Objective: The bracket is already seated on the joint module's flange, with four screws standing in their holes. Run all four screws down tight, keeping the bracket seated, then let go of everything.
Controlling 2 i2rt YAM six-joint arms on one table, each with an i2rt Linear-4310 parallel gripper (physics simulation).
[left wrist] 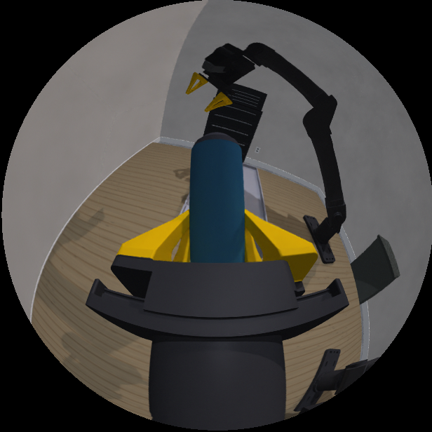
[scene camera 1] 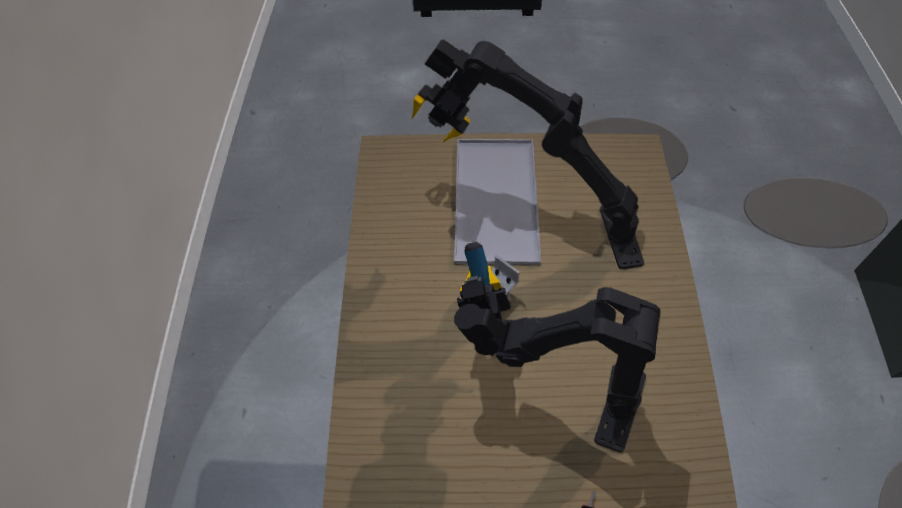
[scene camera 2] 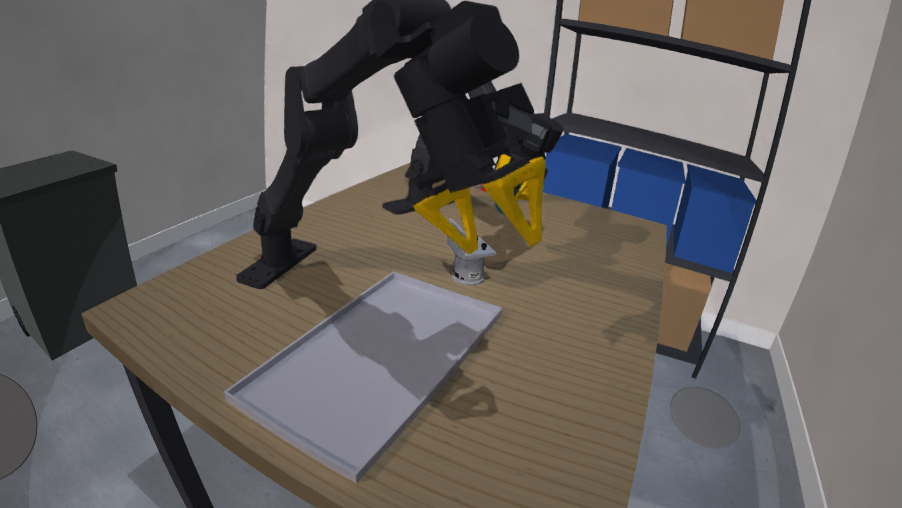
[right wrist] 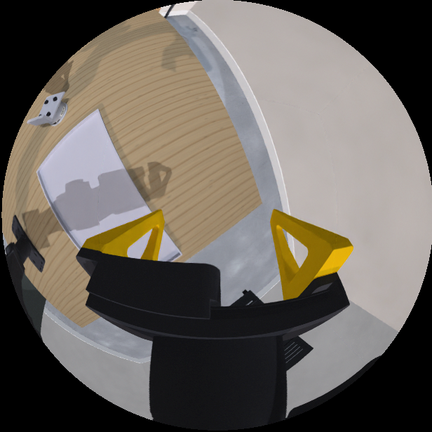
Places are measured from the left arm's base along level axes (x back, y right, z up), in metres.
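Pixels of known places: left gripper, fingertip midpoint: (scene camera 1: 480,269); right gripper, fingertip midpoint: (scene camera 1: 428,128) (scene camera 2: 502,247); left arm's base, link origin: (scene camera 1: 620,408); right arm's base, link origin: (scene camera 1: 621,236) (scene camera 2: 278,264).
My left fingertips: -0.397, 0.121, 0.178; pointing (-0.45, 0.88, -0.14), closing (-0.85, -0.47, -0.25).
Observation:
For each thing: its middle in the pictures, then the offset to it from my left fingertips, as dx, dy, dz.
- grey bracket, body centre: (scene camera 2: 472,238) (scene camera 1: 498,279) +0.029, +0.045, -0.096
- joint module, body centre: (scene camera 2: 469,262) +0.029, +0.045, -0.146
- blue-handled screwdriver, body centre: (scene camera 2: 506,196) (scene camera 1: 486,295) +0.031, -0.041, -0.027
- shallow grey tray, body centre: (scene camera 2: 378,352) (scene camera 1: 496,197) -0.080, +0.326, -0.170
The grey bracket (scene camera 1: 506,274) sits on the joint module (scene camera 2: 467,270) on the wooden table, just below the tray's near end. The right wrist view shows the bracket's face (right wrist: 50,108) with dark screw heads in it. My left gripper (scene camera 1: 482,287) is shut on a blue-handled screwdriver (scene camera 1: 476,257), right beside the bracket. In the left wrist view the handle (left wrist: 217,201) stands up between the yellow fingers (left wrist: 217,245); its tip is hidden. My right gripper (scene camera 1: 439,116) is open and empty, raised past the table's far edge, with nothing between the fingers (right wrist: 217,217).
A shallow grey tray (scene camera 1: 496,201) lies on the table between the two arms. The right arm's base (scene camera 1: 624,243) and the left arm's base (scene camera 1: 614,426) are bolted along the table's right side. A shelf with blue bins (scene camera 2: 650,189) stands beyond the table.

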